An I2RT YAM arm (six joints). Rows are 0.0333 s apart.
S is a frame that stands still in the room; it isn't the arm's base.
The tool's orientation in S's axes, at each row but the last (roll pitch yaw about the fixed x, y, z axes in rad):
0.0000, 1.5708, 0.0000
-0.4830, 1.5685, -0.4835
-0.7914, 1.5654, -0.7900
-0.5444, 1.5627, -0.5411
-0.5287, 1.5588, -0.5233
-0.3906, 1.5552, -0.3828
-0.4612, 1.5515, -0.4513
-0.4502, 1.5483, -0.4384
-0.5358, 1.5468, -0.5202
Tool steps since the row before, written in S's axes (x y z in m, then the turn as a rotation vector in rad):
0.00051, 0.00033, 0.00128, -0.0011, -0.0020, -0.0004
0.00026, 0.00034, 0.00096, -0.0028, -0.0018, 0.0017
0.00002, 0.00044, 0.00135, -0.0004, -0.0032, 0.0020
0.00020, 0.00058, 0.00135, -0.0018, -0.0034, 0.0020
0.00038, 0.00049, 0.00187, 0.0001, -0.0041, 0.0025
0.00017, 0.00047, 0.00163, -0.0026, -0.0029, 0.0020
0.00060, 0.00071, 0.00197, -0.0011, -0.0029, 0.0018
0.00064, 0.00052, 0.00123, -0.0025, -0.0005, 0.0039
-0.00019, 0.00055, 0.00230, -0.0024, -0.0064, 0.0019
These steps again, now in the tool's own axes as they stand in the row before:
-0.00128, 0.00033, 0.00051, 0.0004, -0.0020, -0.0011
-0.00096, 0.00034, 0.00026, -0.0017, -0.0018, -0.0028
-0.00135, 0.00043, 0.00003, -0.0020, -0.0032, -0.0004
-0.00135, 0.00057, 0.00021, -0.0020, -0.0034, -0.0018
-0.00187, 0.00048, 0.00040, -0.0025, -0.0041, 0.0001
-0.00163, 0.00046, 0.00020, -0.0020, -0.0029, -0.0026
-0.00197, 0.00069, 0.00064, -0.0018, -0.0029, -0.0011
-0.00122, 0.00050, 0.00067, -0.0039, -0.0005, -0.0024
-0.00231, 0.00052, -0.00013, -0.0019, -0.0064, -0.0025

